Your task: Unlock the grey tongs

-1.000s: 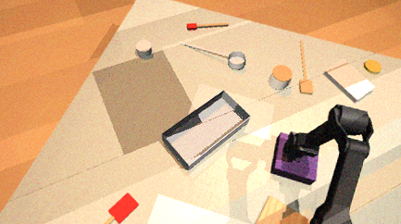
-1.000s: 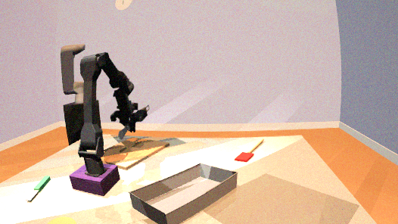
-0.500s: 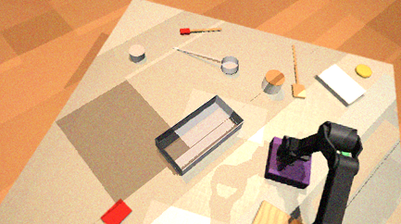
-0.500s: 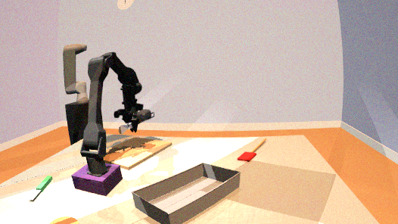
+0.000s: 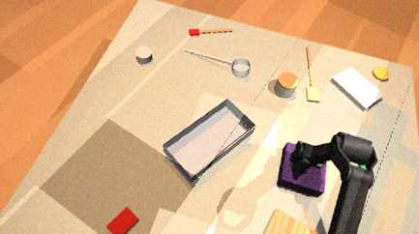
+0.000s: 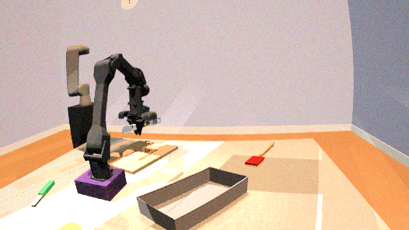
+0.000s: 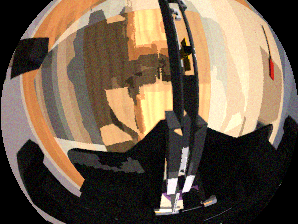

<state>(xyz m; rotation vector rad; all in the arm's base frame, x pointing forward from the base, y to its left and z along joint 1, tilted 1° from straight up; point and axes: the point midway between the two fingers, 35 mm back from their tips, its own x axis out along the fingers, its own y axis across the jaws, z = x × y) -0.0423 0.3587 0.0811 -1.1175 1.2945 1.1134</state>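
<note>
The wooden board is 30 mm behind my gripper tip, 10 mm to the left of it and 100 mm below it. From my gripper tip the other things lie so: green-handled tool (150 mm behind, 520 mm to the right, 100 mm below); roasting tin (360 mm ahead, 320 mm to the right, 80 mm below); red spatula (510 mm ahead, 120 mm to the left, 100 mm below).
</note>
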